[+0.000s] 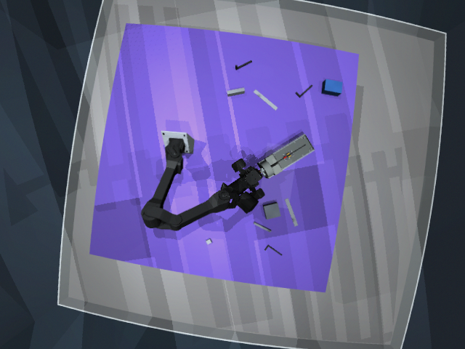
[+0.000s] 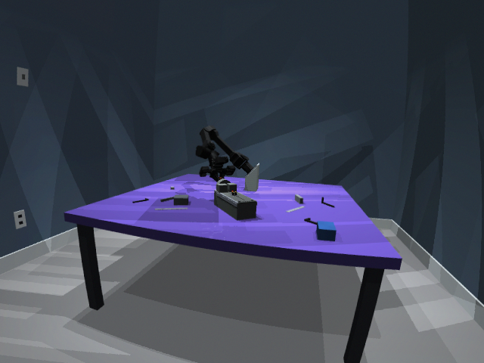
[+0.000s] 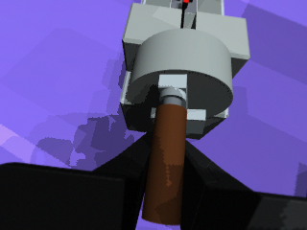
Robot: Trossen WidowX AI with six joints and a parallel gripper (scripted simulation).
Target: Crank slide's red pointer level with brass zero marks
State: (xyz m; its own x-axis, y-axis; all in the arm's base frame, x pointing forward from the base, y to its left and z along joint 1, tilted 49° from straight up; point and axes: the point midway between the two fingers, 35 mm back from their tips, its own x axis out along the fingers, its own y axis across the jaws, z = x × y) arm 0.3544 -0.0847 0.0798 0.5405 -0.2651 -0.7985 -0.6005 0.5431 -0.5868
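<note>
My gripper tip is now 1 cm past the brown crank handle, 1 cm to the left of it and 3 cm below it. From my gripper tip the other things lie so: dark L-shaped key: 11 cm ahead, 39 cm to the right, 9 cm below; red pointer: 12 cm ahead, 8 cm to the left, 1 cm below; grey block: 9 cm ahead, 18 cm to the right, 8 cm below.
</note>
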